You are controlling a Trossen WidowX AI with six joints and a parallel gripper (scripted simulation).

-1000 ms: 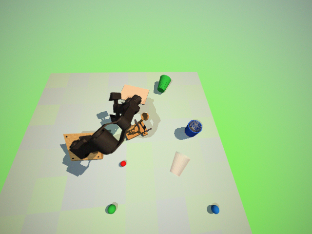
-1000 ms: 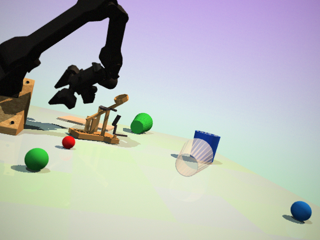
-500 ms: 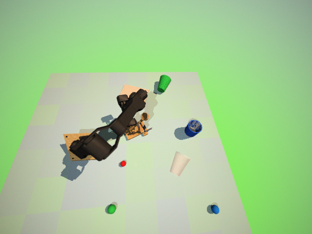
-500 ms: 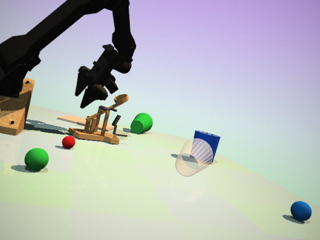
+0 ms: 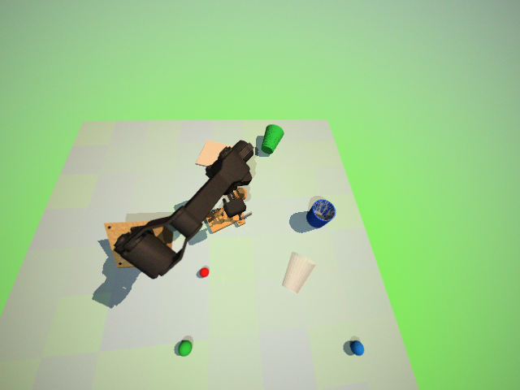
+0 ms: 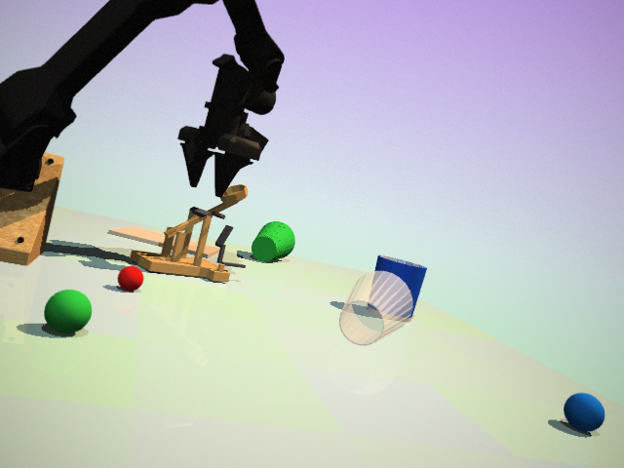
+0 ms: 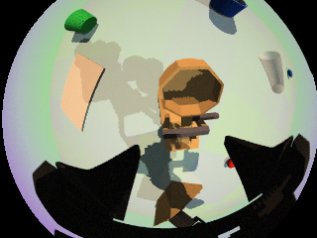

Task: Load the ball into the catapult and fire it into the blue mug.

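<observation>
Right now the catapult frame is 10 mm to the right of my gripper tip and 60 mm below it. The rest, counted from my gripper tip: tan board (10 mm behind, 300 mm to the left, 140 mm below); then wooden catapult (20 mm ahead, 10 mm to the right, 60 mm below); then red ball (100 mm behind, 220 mm to the right, 120 mm below).
</observation>
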